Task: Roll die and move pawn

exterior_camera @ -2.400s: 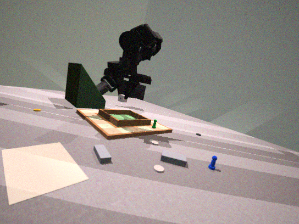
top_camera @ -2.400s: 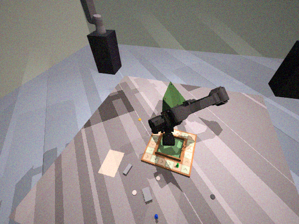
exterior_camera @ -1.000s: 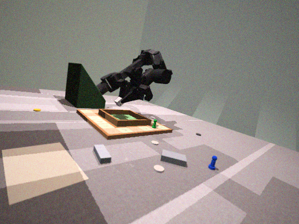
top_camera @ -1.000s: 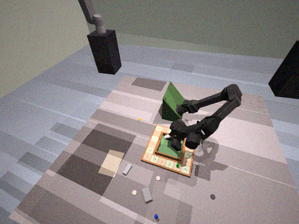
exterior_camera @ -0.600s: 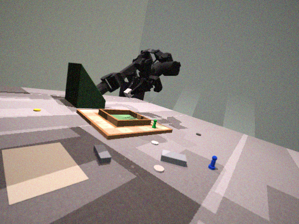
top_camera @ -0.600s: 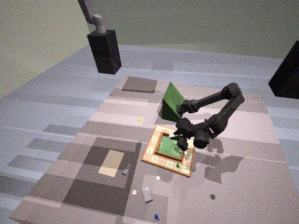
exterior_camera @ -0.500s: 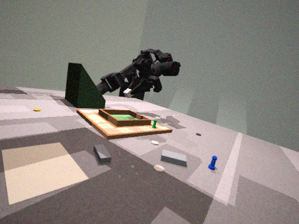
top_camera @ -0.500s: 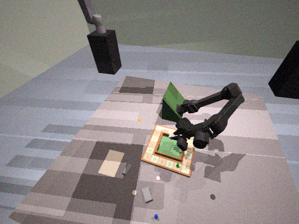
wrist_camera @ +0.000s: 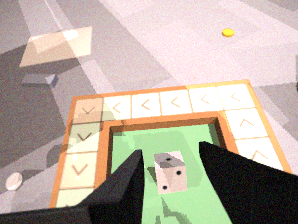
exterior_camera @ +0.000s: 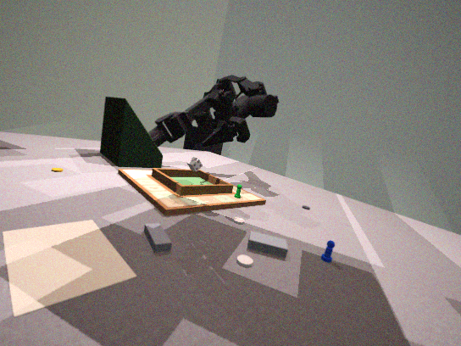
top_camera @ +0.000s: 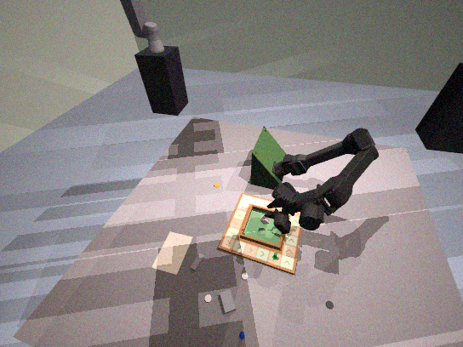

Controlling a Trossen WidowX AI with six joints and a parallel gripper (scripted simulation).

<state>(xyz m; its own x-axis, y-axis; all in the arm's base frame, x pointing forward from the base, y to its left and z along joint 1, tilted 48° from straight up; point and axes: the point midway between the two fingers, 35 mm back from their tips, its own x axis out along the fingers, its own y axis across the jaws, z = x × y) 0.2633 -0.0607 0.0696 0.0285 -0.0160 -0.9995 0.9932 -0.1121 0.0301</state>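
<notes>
My gripper tip is now 5 cm above the white die. Also, from my gripper tip: dice tray: 11 cm below; green pawn: 12 cm ahead, 6 cm to the left, 9 cm below; yellow disc: 18 cm behind, 26 cm to the right, 12 cm below.
</notes>
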